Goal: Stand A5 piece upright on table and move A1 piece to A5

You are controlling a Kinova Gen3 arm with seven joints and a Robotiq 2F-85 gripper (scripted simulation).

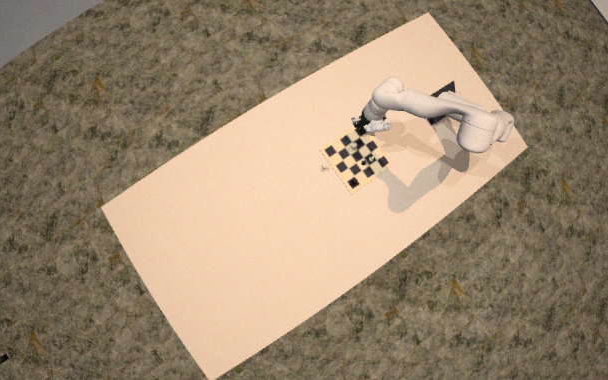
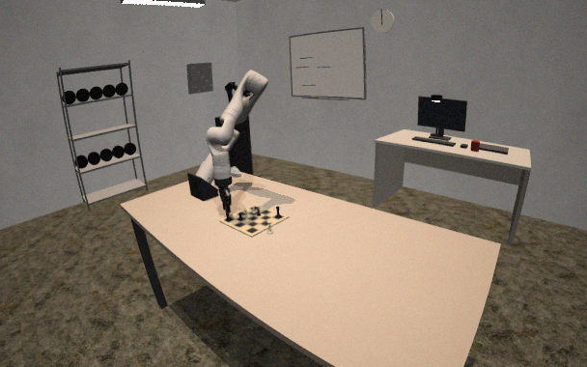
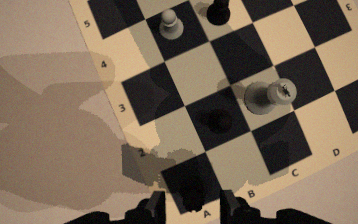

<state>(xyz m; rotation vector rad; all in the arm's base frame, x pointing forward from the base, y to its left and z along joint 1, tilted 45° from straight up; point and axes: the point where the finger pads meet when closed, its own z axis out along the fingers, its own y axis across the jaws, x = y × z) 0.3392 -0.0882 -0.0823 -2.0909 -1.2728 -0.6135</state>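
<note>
Now: the white pawn 12 cm to the left of my hand, 5 cm below it and 4 cm ahead of it. Round my hand: chessboard 8 cm to the left, 8 cm ahead, 6 cm below.
</note>
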